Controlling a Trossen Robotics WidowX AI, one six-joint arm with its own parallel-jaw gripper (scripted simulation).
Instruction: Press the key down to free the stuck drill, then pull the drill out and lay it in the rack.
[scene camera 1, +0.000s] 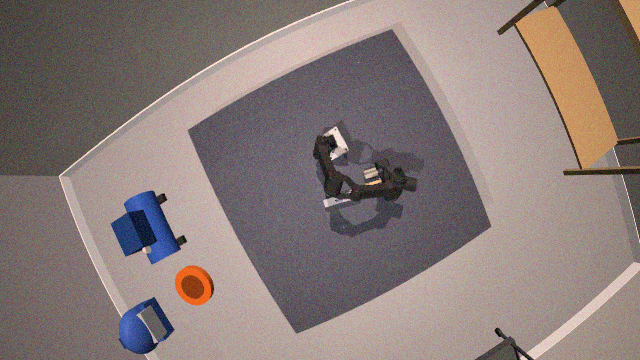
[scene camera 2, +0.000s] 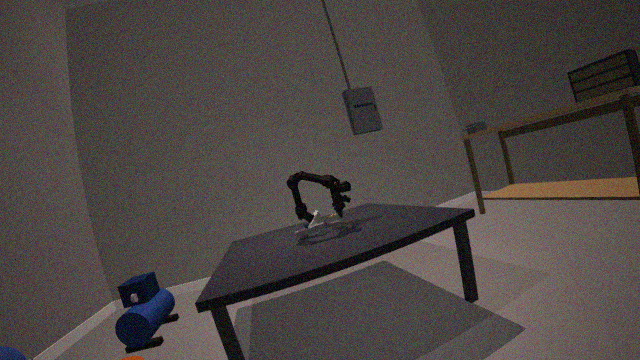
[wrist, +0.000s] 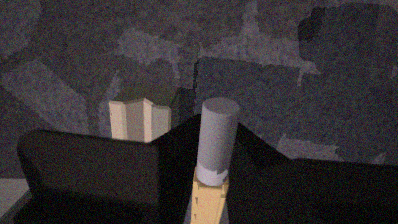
The gripper (wrist: 213, 124) carries a drill. Also in view: a rack (wrist: 141, 112).
